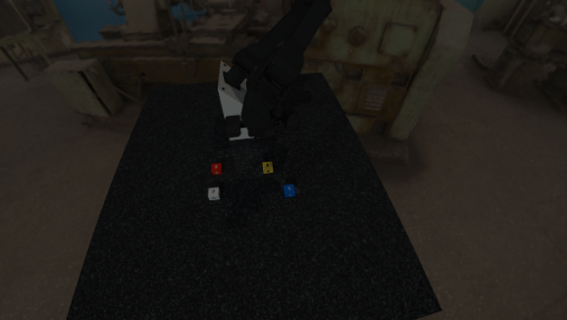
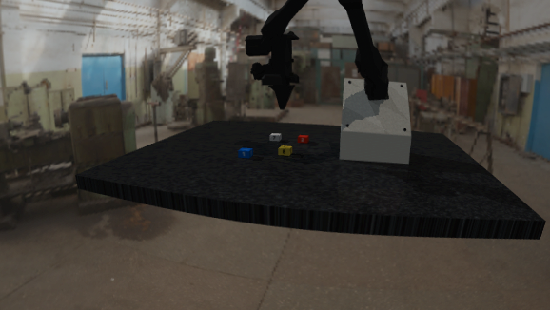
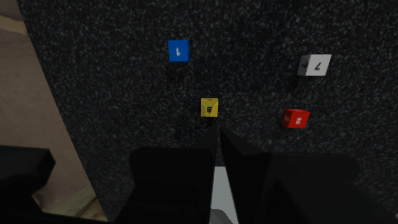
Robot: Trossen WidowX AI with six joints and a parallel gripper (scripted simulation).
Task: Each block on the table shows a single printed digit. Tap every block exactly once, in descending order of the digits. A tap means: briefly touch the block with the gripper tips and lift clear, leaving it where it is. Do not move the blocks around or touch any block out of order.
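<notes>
My gripper tip is 170 mm to the left of the white block, 110 mm above it and 40 mm short of it. Round my gripper tip: blue block (110 mm below, 100 mm ahead, 50 mm to the left); yellow block (110 mm below, 10 mm to the left, 10 mm behind); red block (160 mm to the right, 110 mm below, 50 mm behind).
</notes>
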